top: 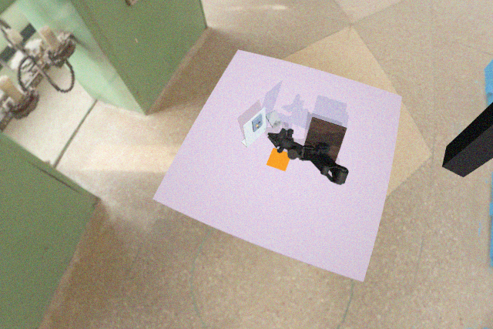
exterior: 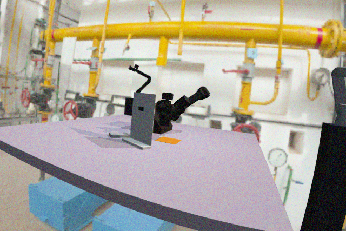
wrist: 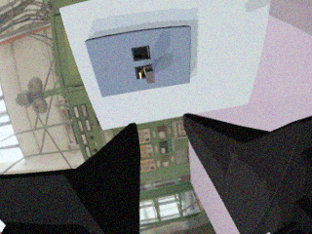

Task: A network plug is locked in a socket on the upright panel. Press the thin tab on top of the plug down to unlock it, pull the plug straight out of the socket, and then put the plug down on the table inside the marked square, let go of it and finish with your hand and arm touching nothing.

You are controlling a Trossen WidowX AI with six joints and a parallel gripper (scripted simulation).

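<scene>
My gripper tip is 9 cm short of the network plug and 3 cm to the left of it. From my gripper tip the other things lie so: grey flat piece (7 cm ahead, 20 cm to the right, 17 cm below); then orange marked square (9 cm behind, 3 cm to the left, 17 cm below); then grey upright panel (10 cm ahead, 4 cm to the right, 6 cm below).
</scene>
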